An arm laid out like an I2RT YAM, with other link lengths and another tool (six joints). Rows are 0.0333 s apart.
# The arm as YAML. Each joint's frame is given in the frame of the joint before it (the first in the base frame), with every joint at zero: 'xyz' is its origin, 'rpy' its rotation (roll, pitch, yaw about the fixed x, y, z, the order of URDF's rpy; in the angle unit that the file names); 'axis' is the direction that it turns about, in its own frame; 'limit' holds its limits. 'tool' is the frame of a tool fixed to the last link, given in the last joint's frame.
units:
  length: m
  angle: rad
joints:
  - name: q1
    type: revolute
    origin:
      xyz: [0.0, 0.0, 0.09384]
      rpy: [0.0, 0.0, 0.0]
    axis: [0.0, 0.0, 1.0]
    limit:
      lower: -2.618
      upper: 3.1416
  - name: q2
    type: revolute
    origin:
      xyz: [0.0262, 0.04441, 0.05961]
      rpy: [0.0, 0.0, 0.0]
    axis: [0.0, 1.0, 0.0]
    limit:
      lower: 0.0
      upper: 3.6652
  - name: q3
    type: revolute
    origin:
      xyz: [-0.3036, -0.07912, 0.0]
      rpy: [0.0, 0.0, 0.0]
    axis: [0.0, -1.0, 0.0]
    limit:
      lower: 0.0
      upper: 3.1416
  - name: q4
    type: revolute
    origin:
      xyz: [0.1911, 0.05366, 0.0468]
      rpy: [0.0, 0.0, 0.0]
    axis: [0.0, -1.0, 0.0]
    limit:
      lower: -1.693
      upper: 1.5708
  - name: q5
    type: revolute
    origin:
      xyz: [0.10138, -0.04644, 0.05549]
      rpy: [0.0, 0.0, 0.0]
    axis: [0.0, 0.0, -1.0]
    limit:
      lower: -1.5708
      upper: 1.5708
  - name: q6
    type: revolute
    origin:
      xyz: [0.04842, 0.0, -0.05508]
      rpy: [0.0, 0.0, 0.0]
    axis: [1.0, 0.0, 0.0]
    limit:
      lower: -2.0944
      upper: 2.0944
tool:
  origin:
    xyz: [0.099, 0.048, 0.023]
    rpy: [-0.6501, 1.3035, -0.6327]
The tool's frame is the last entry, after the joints.
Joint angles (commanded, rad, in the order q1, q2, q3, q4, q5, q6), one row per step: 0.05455 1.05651 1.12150 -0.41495 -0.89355 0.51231; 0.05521 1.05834 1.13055 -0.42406 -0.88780 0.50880; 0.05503 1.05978 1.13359 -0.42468 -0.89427 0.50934; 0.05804 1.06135 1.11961 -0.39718 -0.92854 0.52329; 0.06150 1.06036 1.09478 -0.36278 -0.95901 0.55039; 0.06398 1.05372 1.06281 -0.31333 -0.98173 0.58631; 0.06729 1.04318 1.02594 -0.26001 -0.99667 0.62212; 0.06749 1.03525 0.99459 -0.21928 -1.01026 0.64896; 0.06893 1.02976 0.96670 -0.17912 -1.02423 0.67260; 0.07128 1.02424 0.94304 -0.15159 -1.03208 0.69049; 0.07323 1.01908 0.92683 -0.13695 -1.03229 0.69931; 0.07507 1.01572 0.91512 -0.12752 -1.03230 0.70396; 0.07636 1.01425 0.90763 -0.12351 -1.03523 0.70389; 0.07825 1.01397 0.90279 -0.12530 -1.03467 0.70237; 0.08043 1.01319 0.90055 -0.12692 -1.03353 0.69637; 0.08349 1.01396 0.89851 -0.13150 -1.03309 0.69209; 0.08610 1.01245 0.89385 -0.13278 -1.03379 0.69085; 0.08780 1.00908 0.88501 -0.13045 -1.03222 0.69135; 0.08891 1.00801 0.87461 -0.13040 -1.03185 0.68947; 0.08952 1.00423 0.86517 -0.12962 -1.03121 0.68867
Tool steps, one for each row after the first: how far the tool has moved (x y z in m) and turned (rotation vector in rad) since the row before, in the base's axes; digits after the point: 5 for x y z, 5 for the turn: 0.00053 -0.00011 0.00097 -0.00400 -0.00106 -0.00398; -0.00049 0.00036 0.00099 0.00257 -0.00042 0.00578; -0.00271 0.00247 0.00118 0.01965 0.00019 0.03237; -0.00207 0.00190 -0.00105 0.02428 0.01286 0.02704; -0.00201 0.00091 -0.00025 0.02596 0.00716 0.01776; -0.00231 0.00059 -0.00103 0.02289 0.00444 0.01198; -0.00180 0.00004 -0.00198 0.01711 0.00649 0.00947; -0.00172 0.00042 -0.00146 0.01531 0.00340 0.01188; -0.00147 0.00043 -0.00236 0.01038 0.00667 0.00781; -0.00090 0.00017 -0.00226 0.00415 0.00429 0.00112; -0.00066 0.00025 -0.00193 0.00210 0.00308 0.00131; -0.00077 0.00040 -0.00165 0.00048 0.00199 0.00415; -0.00012 0.00042 -0.00202 -0.00127 0.00496 0.00152; -0.00054 0.00054 -0.00102 -0.00308 -0.00233 0.00180; -0.00020 0.00076 -0.00171 -0.00253 0.00352 0.00316; -0.00077 0.00060 -0.00158 -0.00073 0.00332 0.00344; -0.00069 0.00022 -0.00218 -0.00045 0.00354 0.00012; -0.00019 0.00026 -0.00356 -0.00170 0.00755 0.00100; -0.00085 0.00004 -0.00256 -0.00094 0.00413 0.00010
